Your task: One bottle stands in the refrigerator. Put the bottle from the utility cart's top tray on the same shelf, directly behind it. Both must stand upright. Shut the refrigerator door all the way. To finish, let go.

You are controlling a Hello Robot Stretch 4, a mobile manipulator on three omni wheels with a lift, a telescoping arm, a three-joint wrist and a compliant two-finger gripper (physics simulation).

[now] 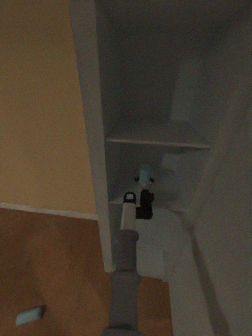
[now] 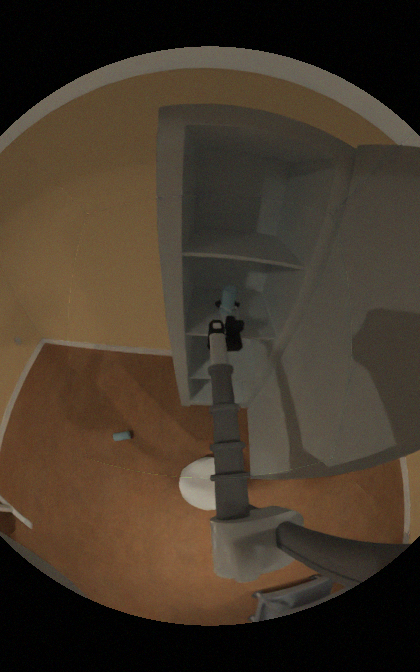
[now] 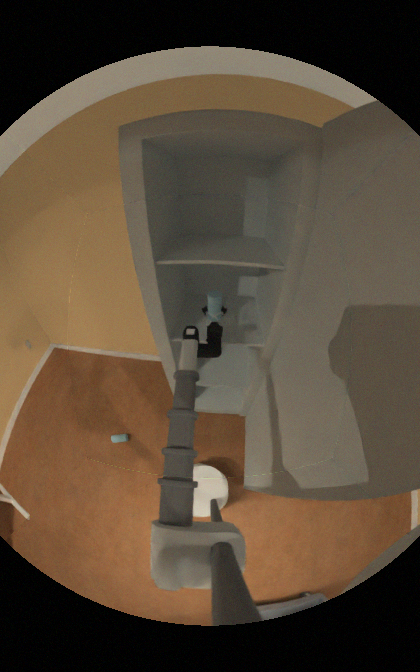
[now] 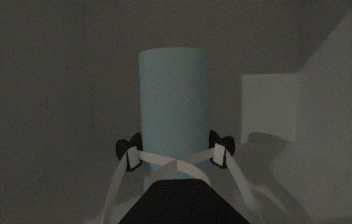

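Frame: origin at the robot's base, x up, y ahead, z left, level; centimetres.
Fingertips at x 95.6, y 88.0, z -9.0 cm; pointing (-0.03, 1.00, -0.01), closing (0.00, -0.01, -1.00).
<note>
Offsets run from my fingertips to a thing's top centre.
My gripper (image 1: 144, 179) (image 2: 228, 304) (image 3: 214, 310) (image 4: 175, 143) is inside the refrigerator (image 2: 172, 225) (image 3: 134, 200), shut on a light blue bottle {dz +0.0, dx +10.1, dy -2.8 cm} (image 1: 145, 171) (image 2: 229, 293) (image 3: 214, 299) (image 4: 174, 100), with a fingertip against each side. The bottle is upright over the shelf (image 3: 245, 343) below the upper divider. I cannot tell whether its base touches the shelf. Another blue bottle {dz +80.0, dx -91.3, dy -52.7 cm} (image 1: 29, 316) (image 2: 121, 436) (image 3: 120, 438) lies on its side on the floor, left of the refrigerator. No second bottle shows on the shelf. The refrigerator door (image 2: 310, 400) (image 3: 305, 425) stands wide open at the right.
The telescoping arm (image 2: 226, 425) (image 3: 181, 435) reaches into the refrigerator. A white round object (image 2: 196, 483) (image 3: 211, 490) is on the floor beneath the arm. A grey tray-like thing (image 2: 295, 598) shows at the lower edge. The upper shelf (image 1: 155, 142) is above the gripper.
</note>
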